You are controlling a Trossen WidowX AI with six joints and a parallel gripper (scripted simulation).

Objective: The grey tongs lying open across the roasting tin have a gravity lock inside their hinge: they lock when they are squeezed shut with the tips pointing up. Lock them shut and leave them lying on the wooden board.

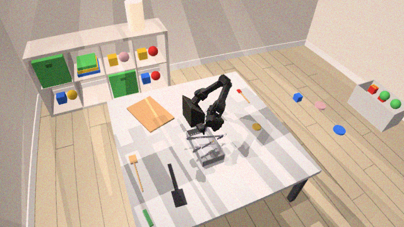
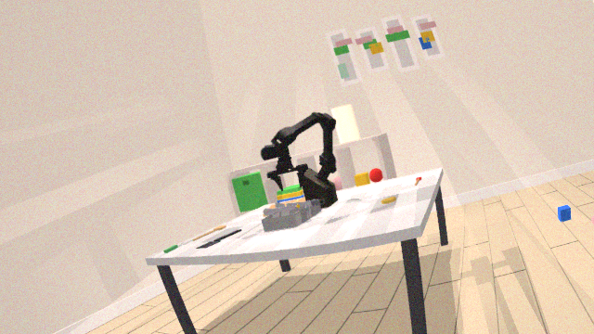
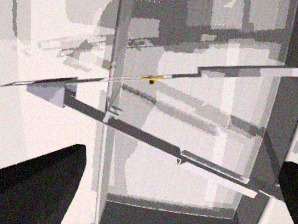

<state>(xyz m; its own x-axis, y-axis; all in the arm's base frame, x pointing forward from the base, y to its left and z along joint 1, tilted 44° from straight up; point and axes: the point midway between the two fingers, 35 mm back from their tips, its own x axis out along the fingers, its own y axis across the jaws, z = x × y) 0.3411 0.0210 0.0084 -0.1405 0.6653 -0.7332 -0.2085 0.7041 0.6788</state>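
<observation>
Now: gripper tip 80 mm above the yellow hinge piece, 20 mm to the right of it and 20 mm short of it. Also, from my gripper tip: grey roasting tin (120 mm below, 30 mm to the right); yellow disc (430 mm to the left, 140 mm below, 80 mm behind); black spatula (310 mm to the right, 260 mm ahead, 150 mm below).
</observation>
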